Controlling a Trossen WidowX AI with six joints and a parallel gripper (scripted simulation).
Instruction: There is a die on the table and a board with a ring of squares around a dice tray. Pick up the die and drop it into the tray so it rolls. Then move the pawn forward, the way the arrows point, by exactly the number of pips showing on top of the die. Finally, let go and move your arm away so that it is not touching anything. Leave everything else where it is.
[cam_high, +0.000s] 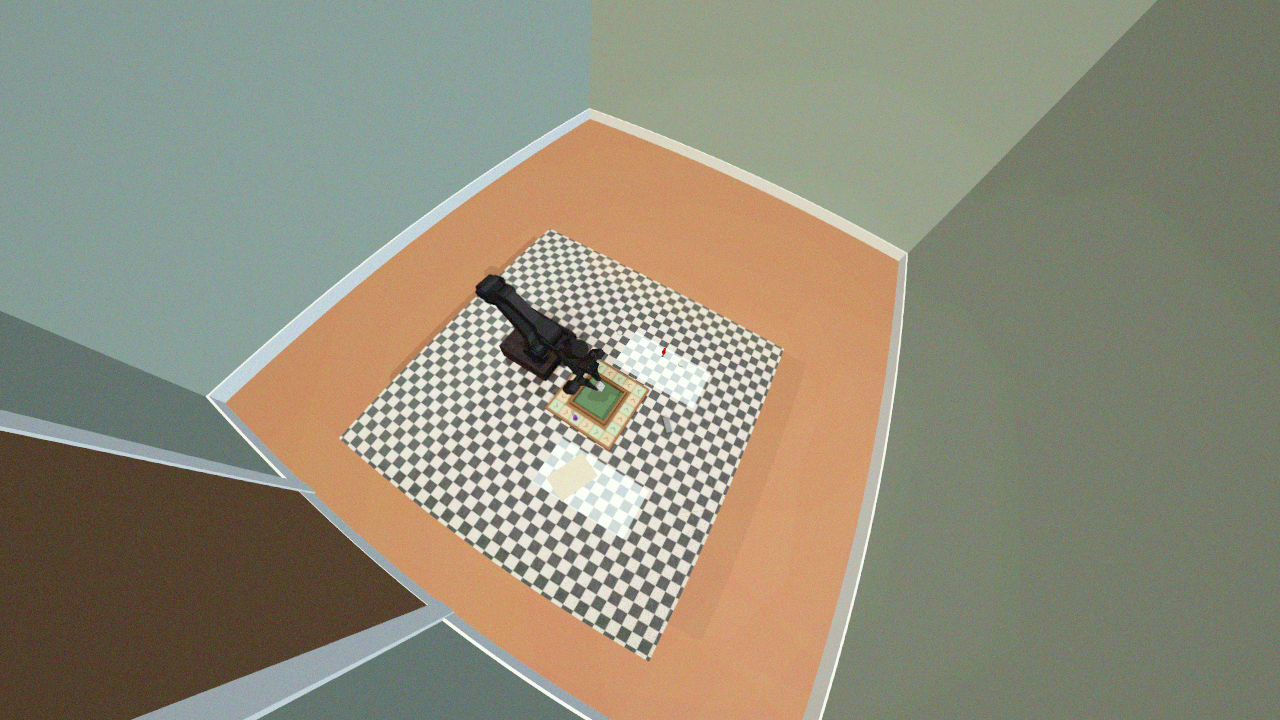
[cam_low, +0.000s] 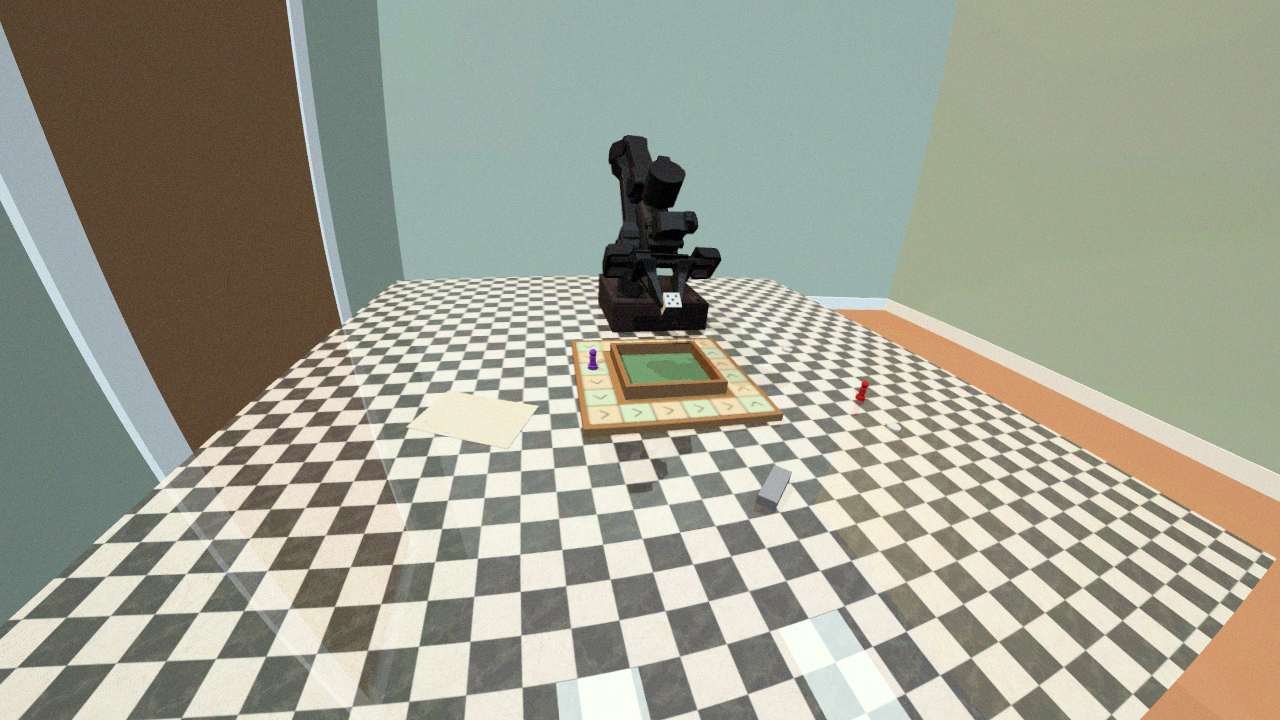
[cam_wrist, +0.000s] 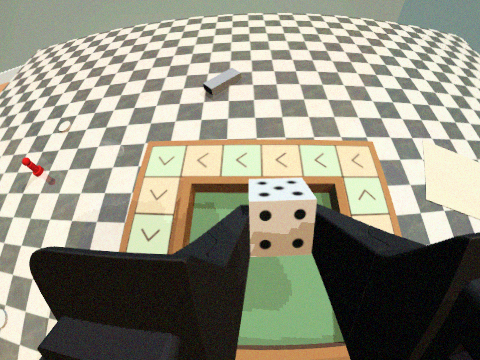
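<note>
Right now the white die is 10 mm below my gripper tip. Also, from my gripper tip: green tray: 120 mm below; grey block: 270 mm ahead, 70 mm to the left, 120 mm below; purple pawn: 20 mm behind, 110 mm to the right, 100 mm below.
</note>
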